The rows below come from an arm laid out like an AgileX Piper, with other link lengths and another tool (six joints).
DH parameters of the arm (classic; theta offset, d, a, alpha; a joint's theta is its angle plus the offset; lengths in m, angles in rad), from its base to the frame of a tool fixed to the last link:
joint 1: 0 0.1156 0 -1.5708
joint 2: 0.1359 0 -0.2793 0
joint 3: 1.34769 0 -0.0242 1.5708
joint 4: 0 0.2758 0 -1.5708
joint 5: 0 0 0 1.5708
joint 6: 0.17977 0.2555 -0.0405 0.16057
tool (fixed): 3.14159 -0.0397 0 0
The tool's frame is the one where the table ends.
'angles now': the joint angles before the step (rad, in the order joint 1, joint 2, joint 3, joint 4, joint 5, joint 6). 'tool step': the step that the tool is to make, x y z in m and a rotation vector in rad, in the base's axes. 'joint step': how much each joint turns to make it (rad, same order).
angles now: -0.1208 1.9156 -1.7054 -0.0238 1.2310 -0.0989
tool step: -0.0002 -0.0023 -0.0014 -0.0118 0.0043 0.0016
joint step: 0.0001 0.0028 0.0002 -0.0123 -0.0002 0.0000
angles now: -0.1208 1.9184 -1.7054 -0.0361 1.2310 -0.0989
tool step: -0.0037 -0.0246 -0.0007 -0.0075 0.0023 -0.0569
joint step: -0.0453 0.0016 -0.0001 -0.0106 0.0002 0.0132
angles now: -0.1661 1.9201 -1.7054 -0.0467 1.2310 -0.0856
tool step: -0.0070 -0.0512 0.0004 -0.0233 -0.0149 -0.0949
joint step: -0.0964 0.0038 -0.0003 -0.0205 -0.0229 0.0025
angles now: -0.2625 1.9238 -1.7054 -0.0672 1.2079 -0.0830
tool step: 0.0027 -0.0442 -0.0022 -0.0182 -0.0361 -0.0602
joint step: -0.0836 0.0350 -0.0304 -0.0018 -0.0459 -0.0207
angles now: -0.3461 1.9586 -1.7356 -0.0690 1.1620 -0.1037
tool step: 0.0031 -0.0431 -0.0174 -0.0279 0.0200 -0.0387
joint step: -0.0669 0.0897 -0.0771 -0.0270 -0.0063 -0.0249
